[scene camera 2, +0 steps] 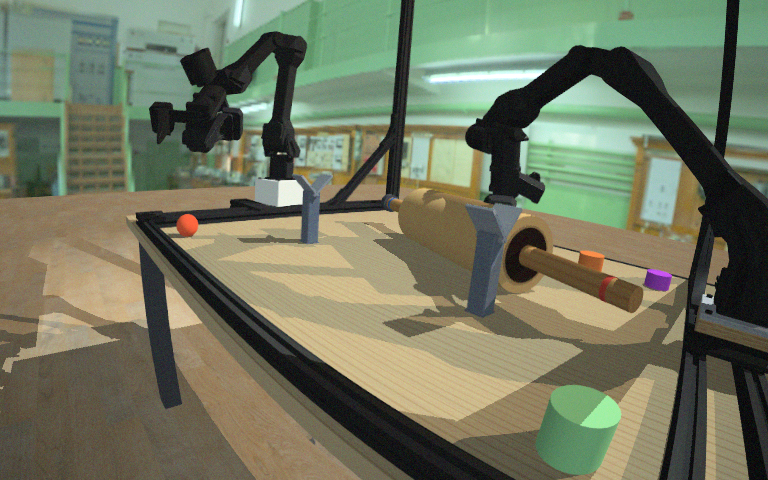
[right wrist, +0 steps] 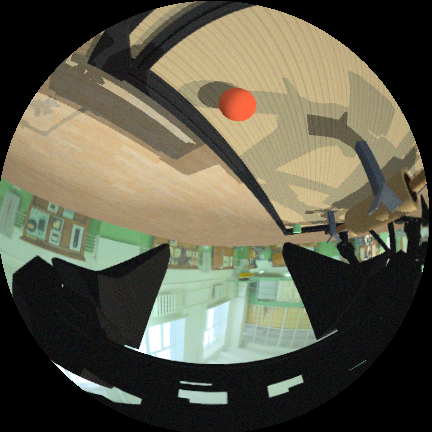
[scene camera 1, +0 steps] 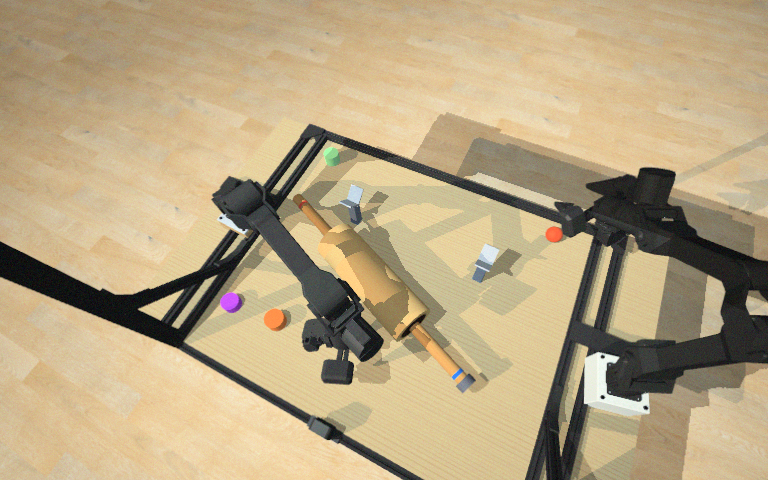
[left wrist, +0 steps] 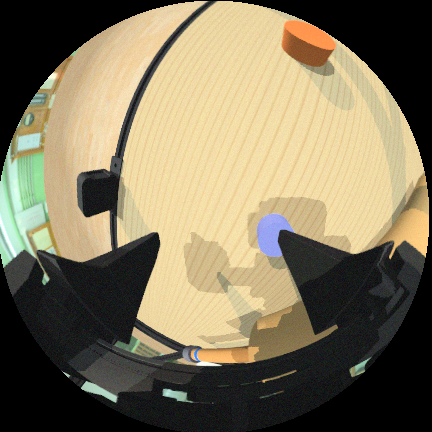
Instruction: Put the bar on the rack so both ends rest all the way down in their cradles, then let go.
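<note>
The bar looks like a large wooden rolling pin. It lies slantwise on the table beside the rack, outside the cradles, with a red-striped handle at one end and a blue-striped, grey-capped handle at the other. The rack is two separate grey posts with V-shaped cradles, one post near the red-striped end and the other nearer the orange-red ball. My left gripper is open and empty, above the table beside the bar. My right gripper is open and empty, raised near the ball, away from the bar.
A blue cylinder stands below the left fingers. Orange and purple cylinders stand left of the bar in scene camera 1. A green cylinder and an orange-red ball are near the frame.
</note>
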